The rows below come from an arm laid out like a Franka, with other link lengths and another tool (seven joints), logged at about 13 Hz.
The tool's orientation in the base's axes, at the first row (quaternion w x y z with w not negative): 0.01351 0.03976 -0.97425 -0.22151
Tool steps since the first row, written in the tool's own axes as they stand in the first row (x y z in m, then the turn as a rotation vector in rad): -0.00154 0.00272 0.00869 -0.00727 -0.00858 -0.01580; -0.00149 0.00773 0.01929 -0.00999 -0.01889 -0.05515; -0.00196 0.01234 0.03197 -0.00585 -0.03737 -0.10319; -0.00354 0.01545 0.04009 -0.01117 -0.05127 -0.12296; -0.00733 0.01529 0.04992 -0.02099 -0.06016 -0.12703; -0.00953 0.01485 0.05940 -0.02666 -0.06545 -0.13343; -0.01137 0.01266 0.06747 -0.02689 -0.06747 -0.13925; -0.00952 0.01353 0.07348 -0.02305 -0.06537 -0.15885
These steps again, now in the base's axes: 0.00096 0.00631 -0.00667 0.00855 -0.01391 0.01047; 0.00008 0.01538 -0.01406 0.01373 -0.03989 0.04146; -0.00033 0.02502 -0.02350 0.01303 -0.07752 0.07681; 0.00066 0.03144 -0.02949 0.02020 -0.09808 0.08857; 0.00402 0.03585 -0.03845 0.03080 -0.10701 0.08830; 0.00582 0.03972 -0.04721 0.03711 -0.11404 0.09174; 0.00746 0.04138 -0.05545 0.03774 -0.11834 0.09611; 0.00529 0.04459 -0.06047 0.03462 -0.12522 0.11472
